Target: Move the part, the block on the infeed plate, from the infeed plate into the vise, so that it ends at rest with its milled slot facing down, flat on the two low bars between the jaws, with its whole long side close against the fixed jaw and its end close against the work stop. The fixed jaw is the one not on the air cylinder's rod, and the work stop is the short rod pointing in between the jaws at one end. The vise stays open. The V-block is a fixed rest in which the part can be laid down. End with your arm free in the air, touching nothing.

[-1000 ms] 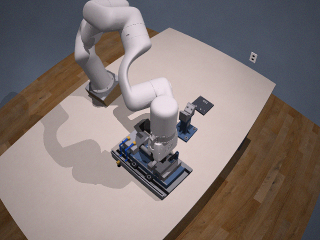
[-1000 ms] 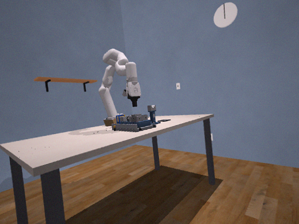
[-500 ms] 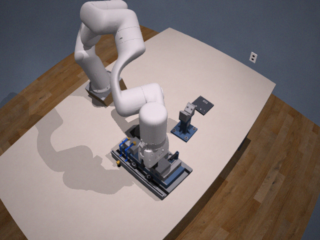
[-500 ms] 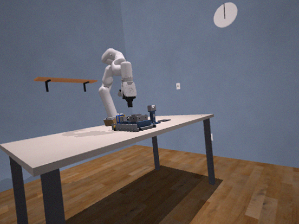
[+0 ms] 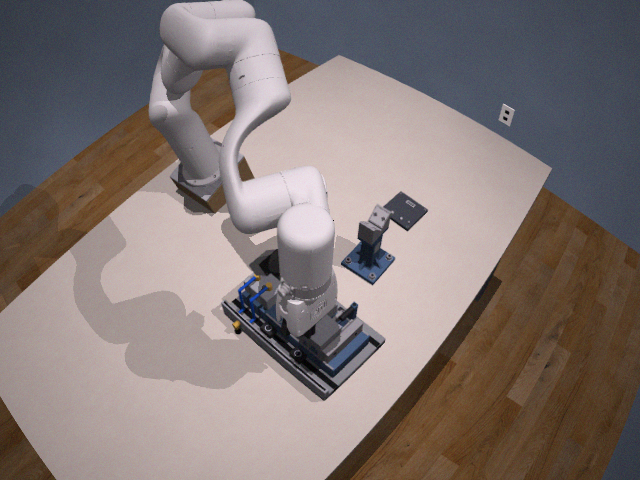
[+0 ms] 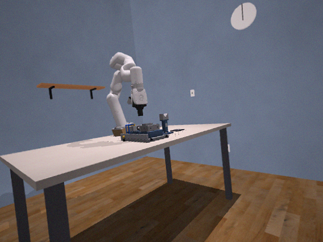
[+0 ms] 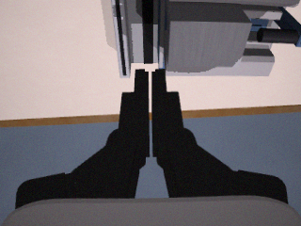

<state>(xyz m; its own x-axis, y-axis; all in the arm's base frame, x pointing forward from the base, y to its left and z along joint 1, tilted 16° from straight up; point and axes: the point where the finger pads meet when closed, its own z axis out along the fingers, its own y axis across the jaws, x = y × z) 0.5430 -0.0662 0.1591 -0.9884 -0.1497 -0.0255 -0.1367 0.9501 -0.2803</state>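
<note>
Right now the part is 5 cm to the left of my hand and 9 cm below it. From my hand the other things lie so: fixed jaw (2 cm ahead, 7 cm to the left, 11 cm below); then work stop (1 cm behind, 11 cm to the left, 9 cm below); then moving jaw (4 cm behind, 6 cm to the left, 11 cm below).
</note>
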